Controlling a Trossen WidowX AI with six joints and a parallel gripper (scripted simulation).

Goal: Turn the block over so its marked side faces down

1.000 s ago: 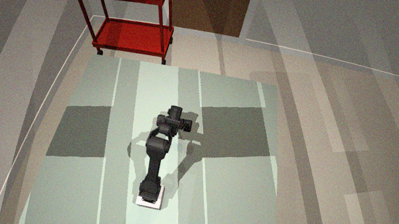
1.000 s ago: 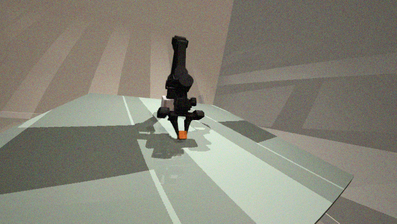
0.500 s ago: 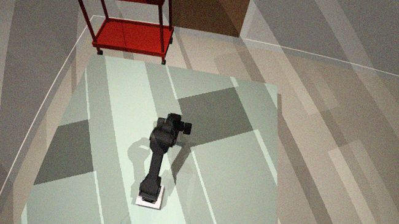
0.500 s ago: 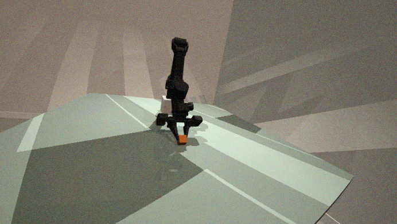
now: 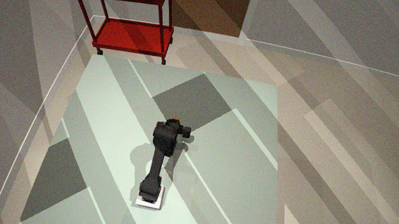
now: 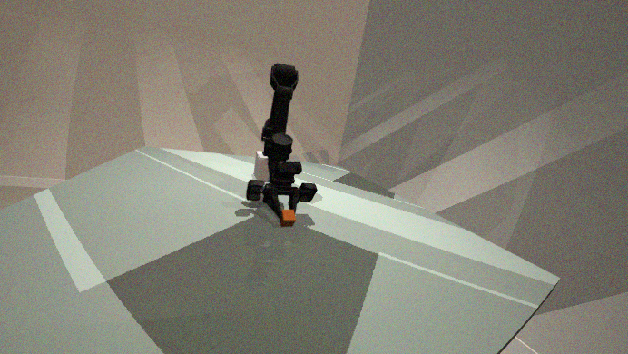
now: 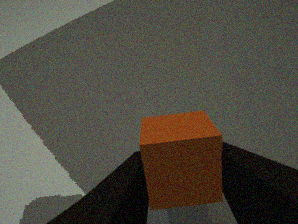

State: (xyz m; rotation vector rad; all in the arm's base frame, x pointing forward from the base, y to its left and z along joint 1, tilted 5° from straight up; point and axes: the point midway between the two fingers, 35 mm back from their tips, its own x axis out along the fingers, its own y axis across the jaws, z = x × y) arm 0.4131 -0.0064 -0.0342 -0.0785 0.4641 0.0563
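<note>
My gripper tip is now 10 mm above the block.
</note>
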